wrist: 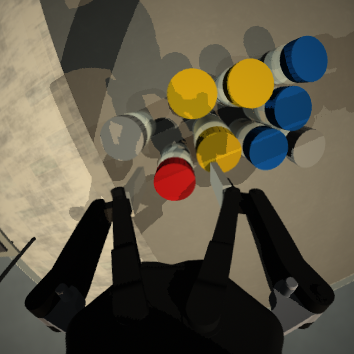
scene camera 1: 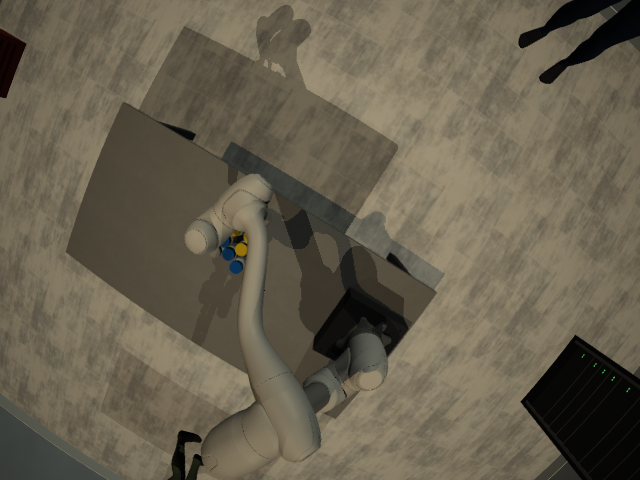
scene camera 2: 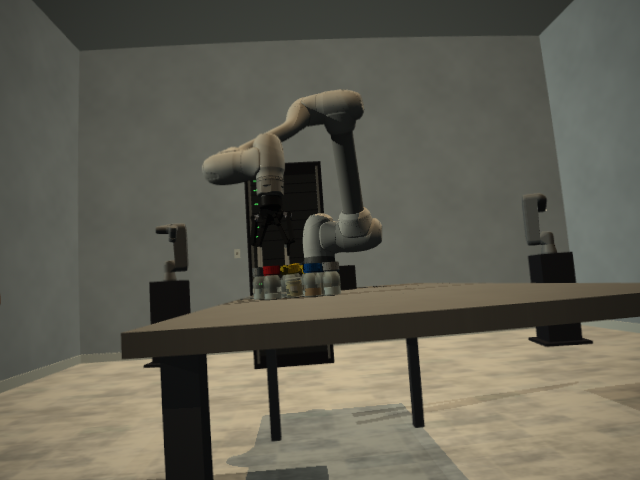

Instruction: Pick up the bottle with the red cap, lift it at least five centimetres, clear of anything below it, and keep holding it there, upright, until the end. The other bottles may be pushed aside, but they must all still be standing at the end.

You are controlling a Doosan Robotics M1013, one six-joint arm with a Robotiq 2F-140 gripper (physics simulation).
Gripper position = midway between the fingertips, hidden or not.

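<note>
The wrist camera shows the gripper (wrist: 176,173) together with a red-capped bottle (wrist: 174,179). A yellow-capped bottle (wrist: 213,140) is visible as well, as are a grey-capped bottle (wrist: 306,145) and a grey-white-capped bottle (wrist: 122,137).
</note>
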